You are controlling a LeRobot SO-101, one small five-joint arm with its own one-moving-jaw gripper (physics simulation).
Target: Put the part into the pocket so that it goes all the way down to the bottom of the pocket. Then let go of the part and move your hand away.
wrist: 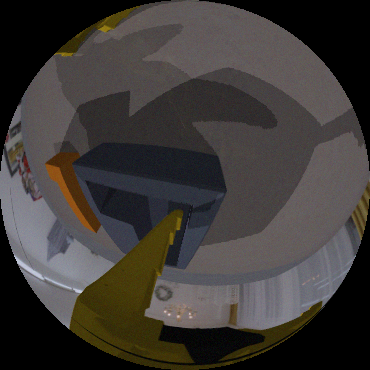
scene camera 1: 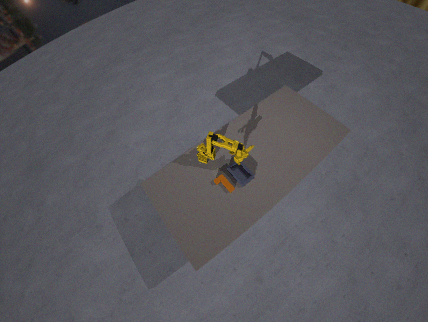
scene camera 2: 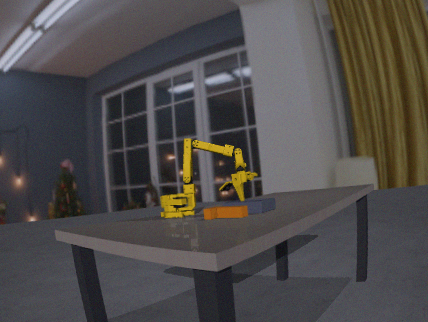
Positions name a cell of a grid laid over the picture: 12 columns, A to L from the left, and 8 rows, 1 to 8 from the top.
Labels:
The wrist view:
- orange L-shaped part: B4, on the table
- blue-grey pocket block: E5

